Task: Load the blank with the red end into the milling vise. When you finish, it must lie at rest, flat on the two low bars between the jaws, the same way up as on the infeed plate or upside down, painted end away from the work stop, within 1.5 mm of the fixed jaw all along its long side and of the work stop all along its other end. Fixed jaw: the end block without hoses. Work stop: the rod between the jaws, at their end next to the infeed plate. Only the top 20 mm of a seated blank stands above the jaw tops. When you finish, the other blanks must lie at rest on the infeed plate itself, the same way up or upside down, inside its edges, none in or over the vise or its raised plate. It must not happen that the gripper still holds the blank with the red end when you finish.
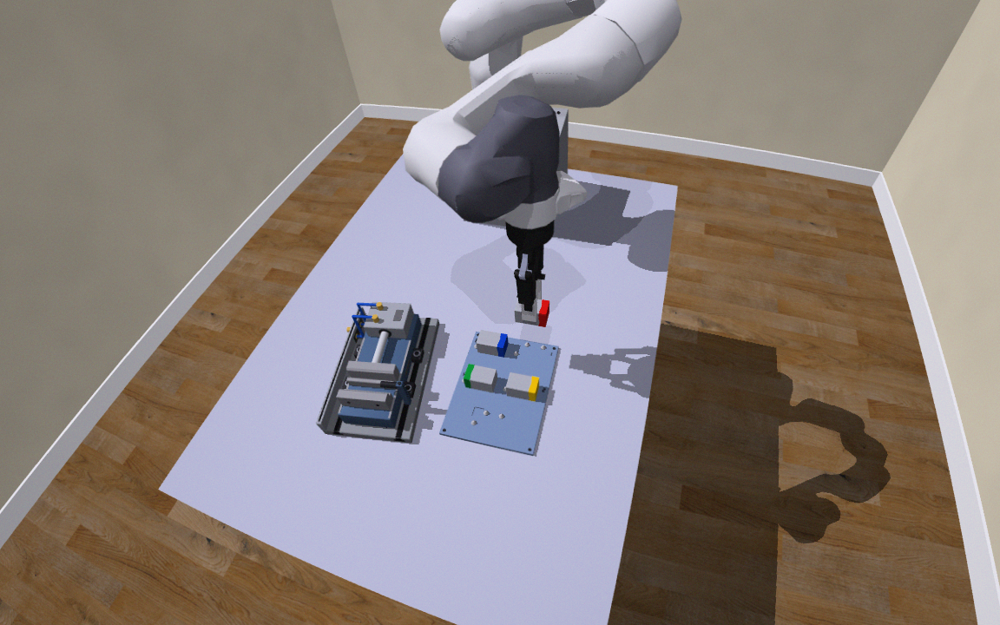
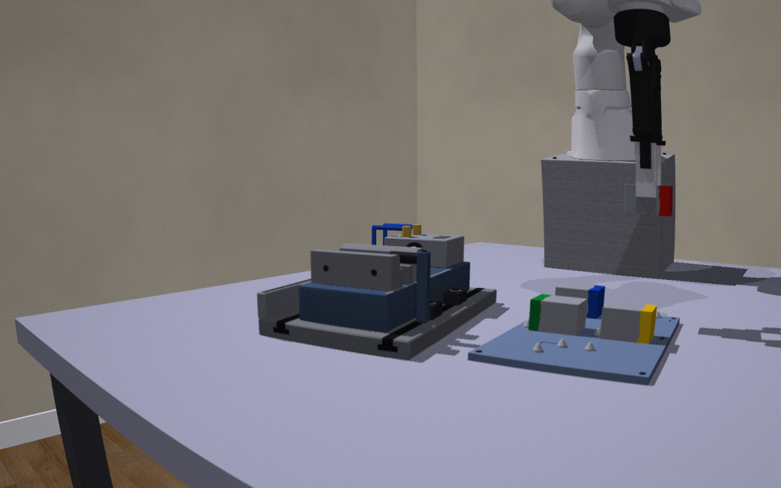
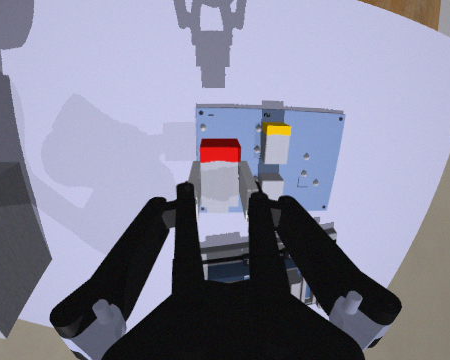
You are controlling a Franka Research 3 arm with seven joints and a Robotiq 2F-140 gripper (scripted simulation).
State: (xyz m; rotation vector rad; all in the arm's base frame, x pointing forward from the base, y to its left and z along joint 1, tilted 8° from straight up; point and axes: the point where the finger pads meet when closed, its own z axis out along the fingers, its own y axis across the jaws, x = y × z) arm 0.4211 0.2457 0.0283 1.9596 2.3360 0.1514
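Now: the red-ended blank 4 cm below my hand. Round my hand: yellow-ended blank: 17 cm below, 9 cm ahead, 1 cm to the left; green-ended blank: 17 cm below, 10 cm ahead, 7 cm to the right; blue-ended blank: 17 cm below, 9 cm to the right, 2 cm ahead.
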